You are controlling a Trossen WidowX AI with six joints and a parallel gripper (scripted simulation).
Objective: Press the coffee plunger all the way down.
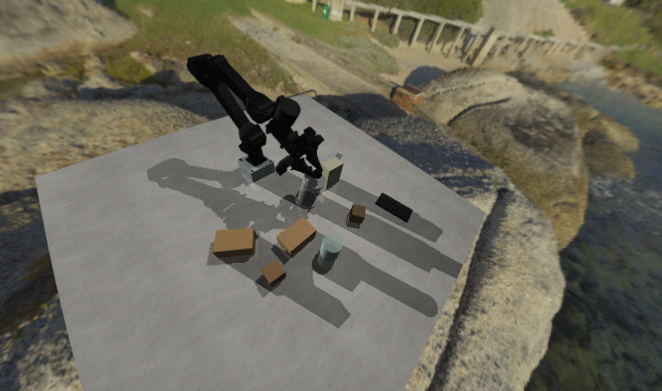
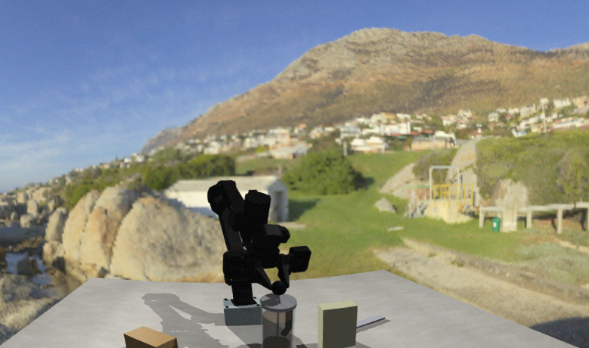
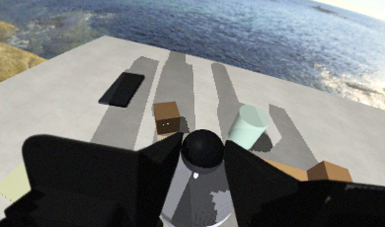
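Now: gripper tip 9 cm above the coffee press, 4 cm past it and 1 cm to the right of it. From my gripper tip the other things lie so: teal cylinder 16 cm ahead, 14 cm below, 11 cm to the right; then flat black box 25 cm ahead, 23 cm to the left, 18 cm below.
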